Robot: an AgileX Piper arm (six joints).
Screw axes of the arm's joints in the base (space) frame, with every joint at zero. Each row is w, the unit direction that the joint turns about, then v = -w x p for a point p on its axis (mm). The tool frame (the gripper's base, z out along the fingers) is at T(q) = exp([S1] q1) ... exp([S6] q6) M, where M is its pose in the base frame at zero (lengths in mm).
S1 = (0, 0, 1, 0, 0, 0)
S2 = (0, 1, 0, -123, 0, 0)
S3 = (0, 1, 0, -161.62, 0, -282.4)
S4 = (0.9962, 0, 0.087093, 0, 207.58, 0)
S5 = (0, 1, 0, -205.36, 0, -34.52)
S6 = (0.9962, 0, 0.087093, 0, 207.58, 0)
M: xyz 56.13 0 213.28 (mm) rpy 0 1.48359 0 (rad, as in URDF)
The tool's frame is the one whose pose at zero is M.
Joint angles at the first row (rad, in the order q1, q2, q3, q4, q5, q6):
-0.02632 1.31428 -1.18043 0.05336 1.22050 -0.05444
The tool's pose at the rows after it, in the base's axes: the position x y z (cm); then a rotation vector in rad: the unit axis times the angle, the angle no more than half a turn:
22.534 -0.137 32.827 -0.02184 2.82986 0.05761
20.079 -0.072 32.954 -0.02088 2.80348 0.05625
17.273 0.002 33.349 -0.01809 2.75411 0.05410
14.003 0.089 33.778 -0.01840 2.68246 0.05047
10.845 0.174 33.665 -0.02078 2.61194 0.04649
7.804 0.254 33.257 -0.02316 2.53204 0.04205
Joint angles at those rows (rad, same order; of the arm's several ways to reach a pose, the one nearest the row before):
-0.02632 1.24488 -1.11763 0.05336 1.22141 -0.05220
-0.02630 1.14949 -1.04973 0.05336 1.22245 -0.05092
-0.02634 1.03426 -0.98802 0.05337 1.22645 -0.04769
-0.02637 0.89506 -0.92774 0.05339 1.23360 -0.04604
-0.02624 0.75550 -0.86434 0.05332 1.23914 -0.04590
-0.02635 0.61212 -0.80431 0.05337 1.24249 -0.04601

